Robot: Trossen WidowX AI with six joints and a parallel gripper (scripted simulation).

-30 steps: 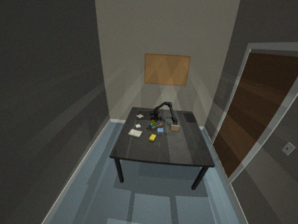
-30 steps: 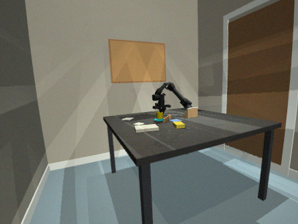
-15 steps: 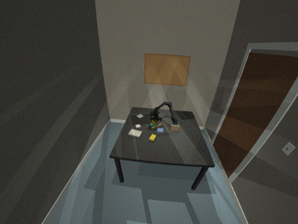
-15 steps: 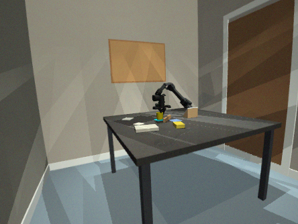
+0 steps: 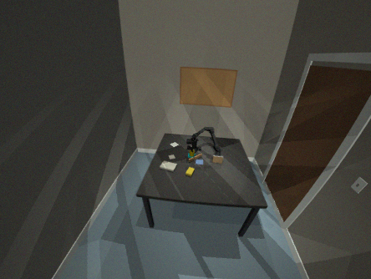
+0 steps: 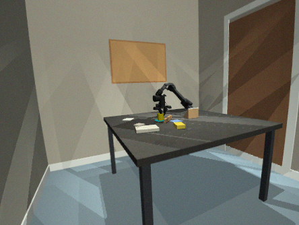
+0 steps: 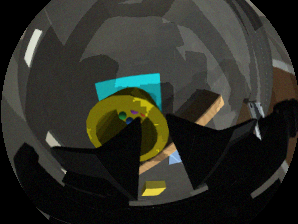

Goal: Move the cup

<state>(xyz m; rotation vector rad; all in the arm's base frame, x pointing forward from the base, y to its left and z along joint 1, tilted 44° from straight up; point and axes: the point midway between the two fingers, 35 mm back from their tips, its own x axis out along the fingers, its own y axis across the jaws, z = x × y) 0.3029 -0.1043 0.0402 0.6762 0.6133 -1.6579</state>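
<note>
Now: gripper tip 2 cm short of the yellow cup and 1 cm above it. Also, from my gripper tip: cyan pad (5 cm below, 3 cm ahead); then wooden stick (6 cm to the left, 3 cm below, 2 cm behind); then light blue pad (13 cm to the left, 7 cm behind, 5 cm below).
</note>
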